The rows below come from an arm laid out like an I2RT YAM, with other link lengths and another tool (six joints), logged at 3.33 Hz.
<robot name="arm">
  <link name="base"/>
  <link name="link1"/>
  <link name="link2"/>
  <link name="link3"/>
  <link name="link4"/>
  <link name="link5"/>
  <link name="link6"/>
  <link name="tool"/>
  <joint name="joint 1" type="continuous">
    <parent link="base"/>
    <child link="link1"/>
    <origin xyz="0 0 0.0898" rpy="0 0 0"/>
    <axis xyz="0 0 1"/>
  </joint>
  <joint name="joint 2" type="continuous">
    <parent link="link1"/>
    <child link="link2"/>
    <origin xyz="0.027 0.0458 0.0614" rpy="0 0 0"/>
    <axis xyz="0 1 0"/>
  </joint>
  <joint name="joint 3" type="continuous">
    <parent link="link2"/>
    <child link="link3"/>
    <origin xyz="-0.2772 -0.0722 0" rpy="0 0 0"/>
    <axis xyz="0 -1 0"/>
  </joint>
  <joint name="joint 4" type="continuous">
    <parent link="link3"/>
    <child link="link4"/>
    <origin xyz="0.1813 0.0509 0.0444" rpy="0 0 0"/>
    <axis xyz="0 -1 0"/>
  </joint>
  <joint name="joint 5" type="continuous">
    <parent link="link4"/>
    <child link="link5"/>
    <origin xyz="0.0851 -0.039 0.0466" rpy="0 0 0"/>
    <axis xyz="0 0 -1"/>
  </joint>
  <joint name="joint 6" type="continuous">
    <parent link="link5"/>
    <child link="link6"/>
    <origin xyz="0.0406 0 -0.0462" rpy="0 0 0"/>
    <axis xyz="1 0 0"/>
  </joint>
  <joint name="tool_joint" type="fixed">
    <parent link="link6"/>
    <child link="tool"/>
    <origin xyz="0.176 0.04 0" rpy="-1.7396 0.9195 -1.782"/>
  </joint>
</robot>
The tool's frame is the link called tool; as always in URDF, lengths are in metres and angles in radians. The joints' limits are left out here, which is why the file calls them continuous.
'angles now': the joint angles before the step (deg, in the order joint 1, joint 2, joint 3, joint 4, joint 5, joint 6). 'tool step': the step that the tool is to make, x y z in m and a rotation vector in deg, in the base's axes. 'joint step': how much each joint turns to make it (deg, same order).
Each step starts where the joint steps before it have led.
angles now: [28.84, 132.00, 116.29, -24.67, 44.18, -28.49]
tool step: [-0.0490, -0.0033, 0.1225, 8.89, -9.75, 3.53]
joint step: [0.83, -21.26, -12.32, 3.06, -3.91, 1.27]
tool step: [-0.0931, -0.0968, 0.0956, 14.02, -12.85, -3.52]
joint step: [-8.69, -31.00, -24.43, 7.51, -7.34, 5.99]
